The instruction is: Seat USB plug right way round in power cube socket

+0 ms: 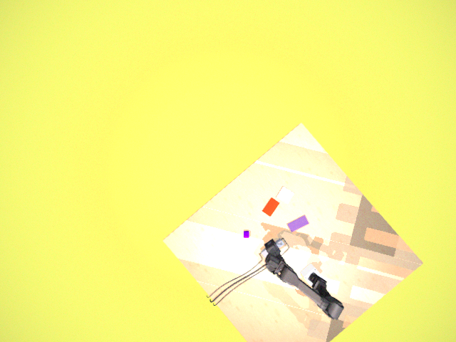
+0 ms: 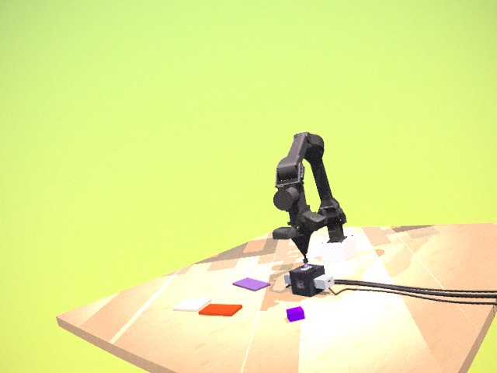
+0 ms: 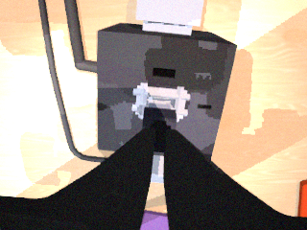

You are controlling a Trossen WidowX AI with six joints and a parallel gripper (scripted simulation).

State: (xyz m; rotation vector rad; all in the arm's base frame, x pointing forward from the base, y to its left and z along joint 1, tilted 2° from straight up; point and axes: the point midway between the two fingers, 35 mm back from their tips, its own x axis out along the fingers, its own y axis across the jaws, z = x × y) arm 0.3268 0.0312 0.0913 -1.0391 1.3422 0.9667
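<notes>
Right now the usb socket is 5 cm below my gripper tip. Round my gripper tip: purple block 19 cm ahead, 11 cm below, 5 cm to the left; then purple flat tile 25 cm to the right, 12 cm below, 5 cm behind; then usb plug 2 cm below.
</notes>
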